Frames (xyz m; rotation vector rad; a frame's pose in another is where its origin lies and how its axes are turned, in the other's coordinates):
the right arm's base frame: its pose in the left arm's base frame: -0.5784 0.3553 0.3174 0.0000 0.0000 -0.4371
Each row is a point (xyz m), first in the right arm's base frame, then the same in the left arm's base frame.
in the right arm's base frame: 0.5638 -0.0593 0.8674
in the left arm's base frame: -0.0927 0.0629 1.1848
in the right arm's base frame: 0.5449 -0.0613 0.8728
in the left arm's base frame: -0.1107 0.0691 1.1902
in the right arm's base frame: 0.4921 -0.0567 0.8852
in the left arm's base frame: -0.1566 0.0956 1.2026
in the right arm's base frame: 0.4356 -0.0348 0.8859
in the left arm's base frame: -0.1985 0.1394 1.2033
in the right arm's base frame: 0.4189 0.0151 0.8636
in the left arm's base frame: -0.1925 0.1917 1.1810
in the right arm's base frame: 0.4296 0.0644 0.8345
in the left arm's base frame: -0.1619 0.2318 1.1519
